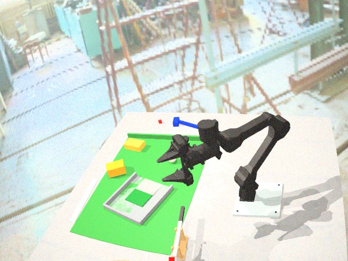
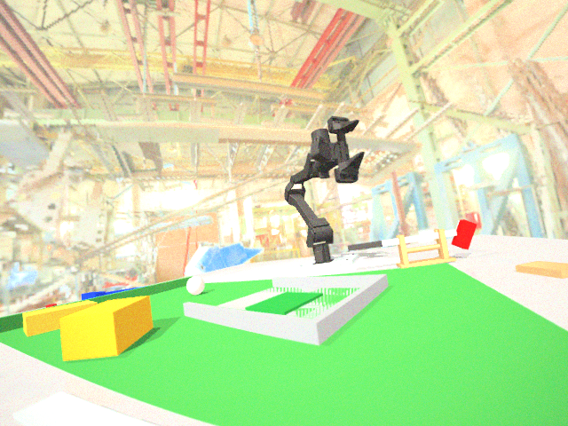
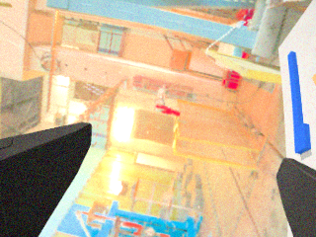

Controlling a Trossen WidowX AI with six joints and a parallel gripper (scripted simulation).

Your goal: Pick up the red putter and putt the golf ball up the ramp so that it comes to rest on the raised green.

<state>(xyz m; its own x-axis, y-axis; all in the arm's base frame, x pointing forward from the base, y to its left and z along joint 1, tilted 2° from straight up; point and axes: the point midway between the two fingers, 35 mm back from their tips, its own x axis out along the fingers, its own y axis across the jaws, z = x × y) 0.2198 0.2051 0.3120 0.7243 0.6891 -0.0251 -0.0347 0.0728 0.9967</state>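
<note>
Now: gripper tip 50 mm past the wooden putter stand, 90 mm to the right of it and 290 mm above it. Also, from my gripper tip: red piece: 350 mm ahead, 740 mm to the right, 320 mm below; then white golf ball: 160 mm ahead, 410 mm to the right, 300 mm below.
</note>
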